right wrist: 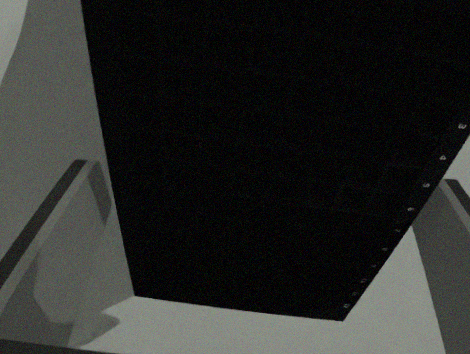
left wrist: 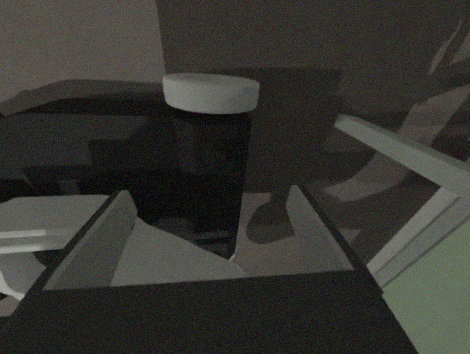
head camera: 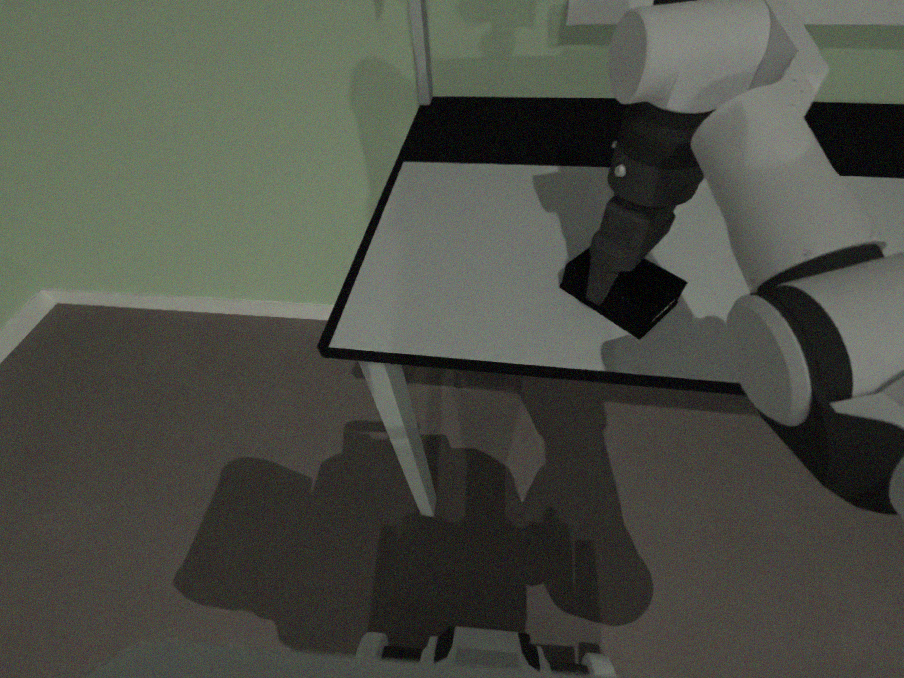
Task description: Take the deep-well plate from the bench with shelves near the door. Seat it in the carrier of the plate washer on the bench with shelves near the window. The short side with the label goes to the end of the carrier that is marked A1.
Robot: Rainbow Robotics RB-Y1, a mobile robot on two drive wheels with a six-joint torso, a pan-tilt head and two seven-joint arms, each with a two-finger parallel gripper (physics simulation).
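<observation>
The black deep-well plate lies on the light bench top. It is turned at an angle to the bench's front edge. Small pale numbers run along its right edge in the right wrist view; its label cannot be made out. My right gripper is open and empty at the plate, and its fingers show on either side of the plate in the right wrist view. Whether they reach below its top is unclear. My left gripper is open and empty, away from the bench top. The plate washer and its carrier do not show.
A black strip runs along the back of the bench, with an upright post at its back left corner. A bench leg stands under the front left. A green wall lies behind and left. My right arm covers the bench's right part.
</observation>
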